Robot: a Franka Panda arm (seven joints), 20 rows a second.
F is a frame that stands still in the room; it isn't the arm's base.
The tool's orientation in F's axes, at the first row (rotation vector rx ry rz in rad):
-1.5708 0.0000 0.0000
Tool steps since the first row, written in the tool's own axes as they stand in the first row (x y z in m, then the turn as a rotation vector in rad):
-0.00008 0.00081 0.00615 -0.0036 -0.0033 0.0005
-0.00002 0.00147 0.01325 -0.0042 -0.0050 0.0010
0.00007 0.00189 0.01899 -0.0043 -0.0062 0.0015
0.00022 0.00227 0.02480 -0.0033 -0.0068 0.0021
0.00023 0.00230 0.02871 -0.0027 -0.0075 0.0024
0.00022 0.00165 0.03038 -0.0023 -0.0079 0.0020
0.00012 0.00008 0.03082 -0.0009 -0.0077 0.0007
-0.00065 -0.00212 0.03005 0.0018 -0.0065 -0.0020
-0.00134 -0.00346 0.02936 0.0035 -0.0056 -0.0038
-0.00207 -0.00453 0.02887 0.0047 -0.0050 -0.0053
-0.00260 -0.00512 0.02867 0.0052 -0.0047 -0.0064
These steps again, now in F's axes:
-0.00008 0.00615 -0.00081 -0.0036 0.0005 0.0033
-0.00002 0.01325 -0.00147 -0.0042 0.0010 0.0050
0.00007 0.01899 -0.00189 -0.0043 0.0015 0.0062
0.00022 0.02480 -0.00227 -0.0033 0.0021 0.0068
0.00023 0.02871 -0.00230 -0.0027 0.0024 0.0075
0.00022 0.03038 -0.00165 -0.0023 0.0020 0.0079
0.00012 0.03082 -0.00008 -0.0009 0.0007 0.0077
-0.00065 0.03005 0.00212 0.0018 -0.0020 0.0065
-0.00134 0.02936 0.00346 0.0035 -0.0038 0.0056
-0.00207 0.02887 0.00453 0.0047 -0.0053 0.0050
-0.00260 0.02867 0.00512 0.0052 -0.0064 0.0047

